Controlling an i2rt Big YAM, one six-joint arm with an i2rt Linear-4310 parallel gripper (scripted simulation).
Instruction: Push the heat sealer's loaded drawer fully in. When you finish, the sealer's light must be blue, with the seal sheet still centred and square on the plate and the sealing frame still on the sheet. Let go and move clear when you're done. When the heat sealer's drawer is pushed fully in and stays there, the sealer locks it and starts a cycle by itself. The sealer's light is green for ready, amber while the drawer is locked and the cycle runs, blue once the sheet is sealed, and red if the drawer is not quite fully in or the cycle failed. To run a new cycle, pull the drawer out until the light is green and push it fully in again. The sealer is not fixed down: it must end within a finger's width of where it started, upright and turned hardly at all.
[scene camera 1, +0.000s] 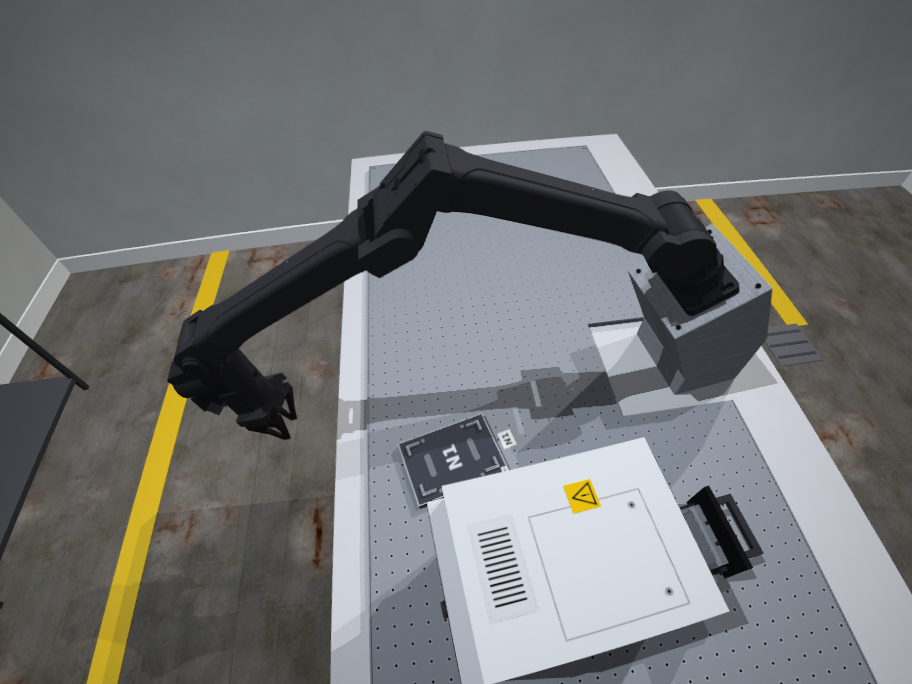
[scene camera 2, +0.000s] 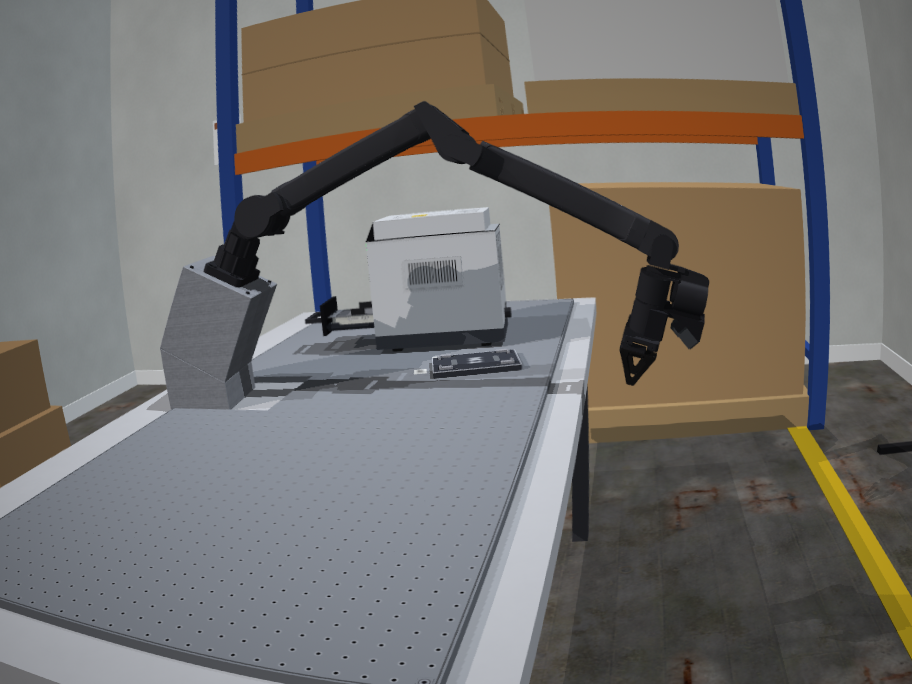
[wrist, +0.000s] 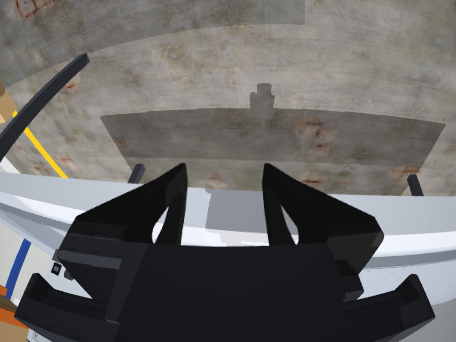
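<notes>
Scene camera 1 gives me my gripper (scene camera 1: 290, 428), and in that same view I find a heat sealer (scene camera 1: 561, 560). In scene camera 2 I see my gripper again (scene camera 2: 631, 379). The wrist view has the gripper in it too (wrist: 225, 172).
</notes>
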